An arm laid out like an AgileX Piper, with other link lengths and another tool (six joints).
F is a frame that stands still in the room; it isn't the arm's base.
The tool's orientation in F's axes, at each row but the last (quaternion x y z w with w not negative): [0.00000 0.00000 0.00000 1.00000]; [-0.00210 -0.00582 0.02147 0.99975]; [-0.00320 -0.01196 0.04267 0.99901]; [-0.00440 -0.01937 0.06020 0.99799]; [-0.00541 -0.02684 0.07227 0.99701]
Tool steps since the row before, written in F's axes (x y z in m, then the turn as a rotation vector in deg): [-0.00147 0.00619 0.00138 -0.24 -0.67 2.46]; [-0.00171 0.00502 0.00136 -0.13 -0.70 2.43]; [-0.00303 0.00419 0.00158 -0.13 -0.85 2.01]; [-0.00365 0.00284 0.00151 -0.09 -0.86 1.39]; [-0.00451 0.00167 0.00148 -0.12 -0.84 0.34]
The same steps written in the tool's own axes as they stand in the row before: [-0.00147 0.00619 0.00138 -0.24 -0.67 2.46]; [-0.00148 0.00508 0.00140 -0.13 -0.70 2.43]; [-0.00262 0.00442 0.00168 -0.15 -0.85 2.01]; [-0.00322 0.00324 0.00167 -0.14 -0.86 1.39]; [-0.00414 0.00228 0.00173 -0.22 -0.82 0.34]
